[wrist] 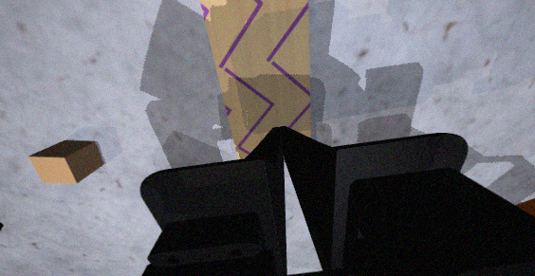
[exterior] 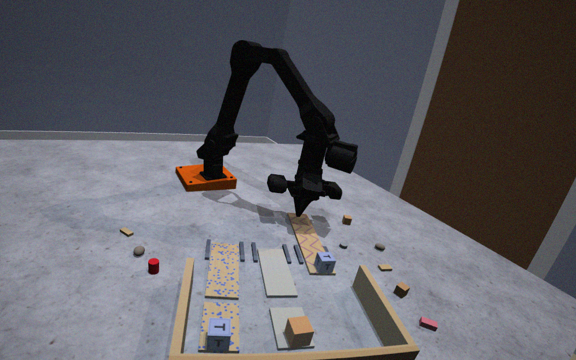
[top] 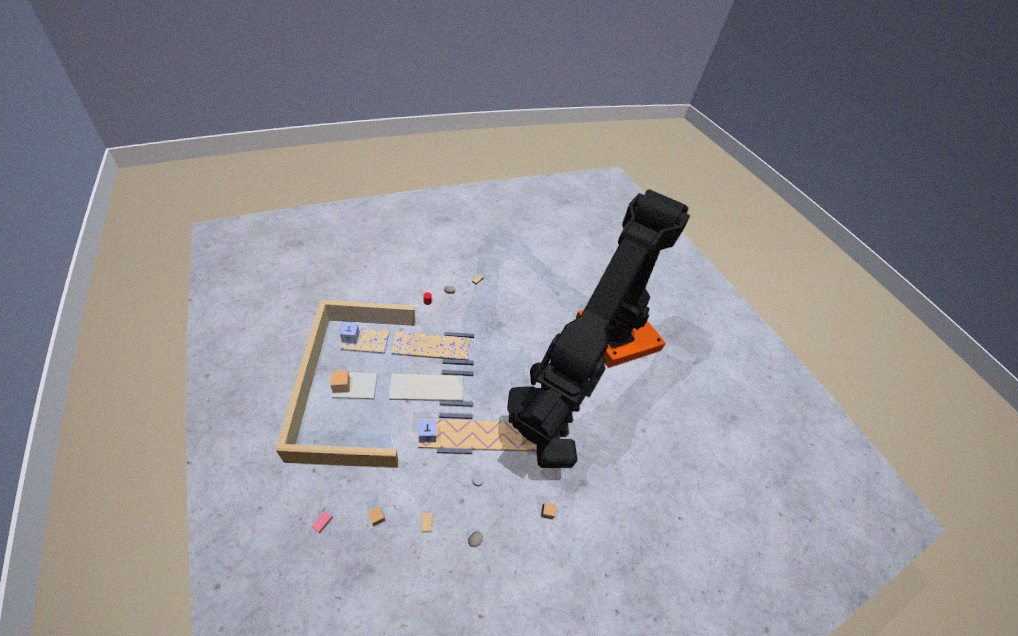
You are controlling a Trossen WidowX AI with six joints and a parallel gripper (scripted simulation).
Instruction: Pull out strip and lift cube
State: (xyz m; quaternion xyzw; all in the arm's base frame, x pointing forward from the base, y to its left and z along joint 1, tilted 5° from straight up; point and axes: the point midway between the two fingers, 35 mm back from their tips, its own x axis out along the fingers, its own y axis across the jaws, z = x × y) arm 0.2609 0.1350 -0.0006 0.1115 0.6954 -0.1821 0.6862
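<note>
Right now the zigzag strip is 9 cm ahead of my gripper tip, 4 cm to the right of it and 1 cm below it. Also, from my gripper tip: red cylinder 8 cm ahead, 38 cm to the right; pink block 40 cm ahead.
</note>
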